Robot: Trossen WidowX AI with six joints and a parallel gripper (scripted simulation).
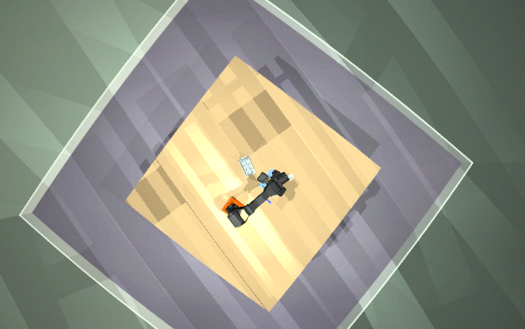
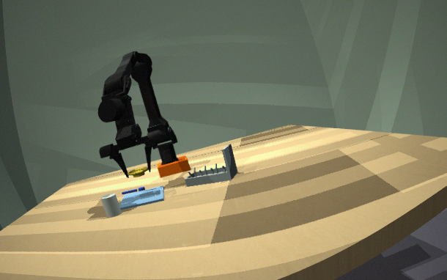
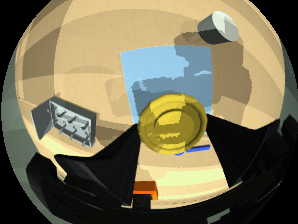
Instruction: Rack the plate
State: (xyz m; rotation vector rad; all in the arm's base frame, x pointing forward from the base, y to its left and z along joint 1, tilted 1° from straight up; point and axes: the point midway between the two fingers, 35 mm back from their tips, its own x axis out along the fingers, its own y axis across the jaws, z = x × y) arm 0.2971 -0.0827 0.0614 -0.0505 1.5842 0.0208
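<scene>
Now: gripper tip 190 mm to the right of the grey dish rack, 40 mm above it and 20 mm past it. Also, from my gripper tip: light blue mat (60 mm below, 10 mm to the right, 10 mm ahead); then yellow plate (10 mm above); then blue utensil (110 mm behind, 60 mm below, 40 mm to the right).
</scene>
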